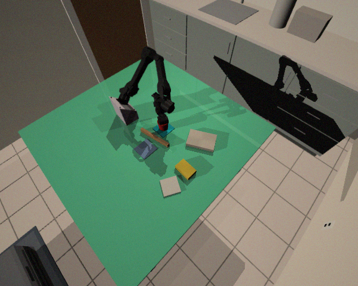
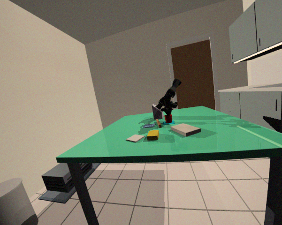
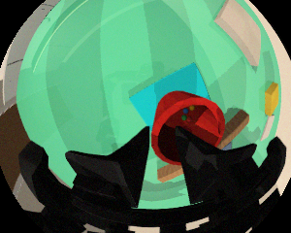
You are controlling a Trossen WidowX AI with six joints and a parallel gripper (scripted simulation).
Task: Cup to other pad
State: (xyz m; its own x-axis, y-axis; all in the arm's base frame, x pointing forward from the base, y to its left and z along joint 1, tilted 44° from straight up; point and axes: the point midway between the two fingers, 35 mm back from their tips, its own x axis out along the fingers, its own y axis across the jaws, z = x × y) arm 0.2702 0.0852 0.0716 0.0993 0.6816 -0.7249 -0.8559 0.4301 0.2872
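My gripper tip is now 20 mm short of the red cup, 10 mm to the left of it and 20 mm above it. The rest, counted from my gripper tip: blue-grey pad (60 mm ahead, 210 mm to the right, 60 mm below); then beige slab (280 mm ahead, 80 mm to the left, 40 mm below); then brown wooden bar (40 mm ahead, 110 mm to the right, 50 mm below).
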